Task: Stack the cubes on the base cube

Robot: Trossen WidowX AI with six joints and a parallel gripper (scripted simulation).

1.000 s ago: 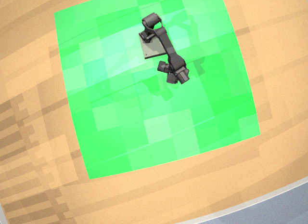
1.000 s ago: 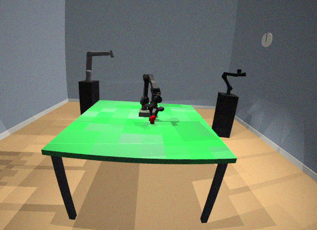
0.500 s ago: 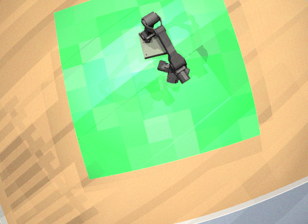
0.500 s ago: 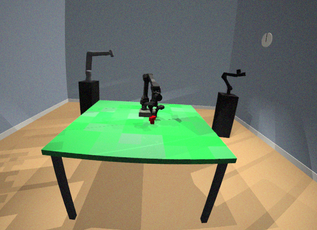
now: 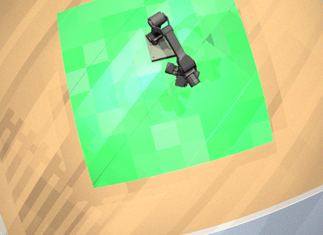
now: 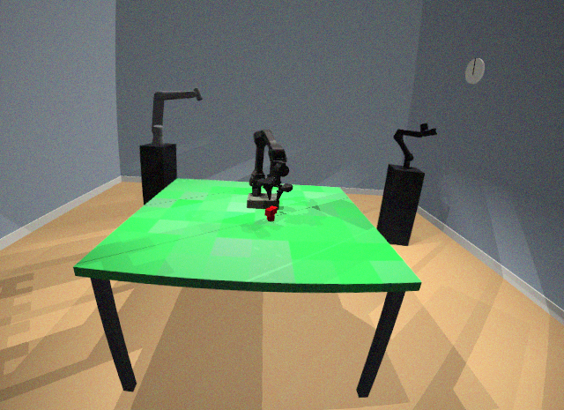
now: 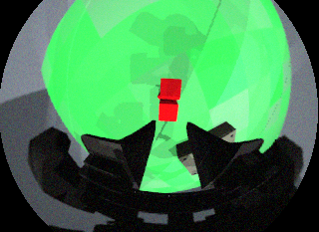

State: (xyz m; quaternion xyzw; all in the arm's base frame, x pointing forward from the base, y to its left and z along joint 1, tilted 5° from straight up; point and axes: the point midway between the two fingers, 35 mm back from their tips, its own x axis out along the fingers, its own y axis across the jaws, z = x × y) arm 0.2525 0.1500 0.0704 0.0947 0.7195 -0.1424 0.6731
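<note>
Now: gripper tip 50 mm above the red cube.
</note>
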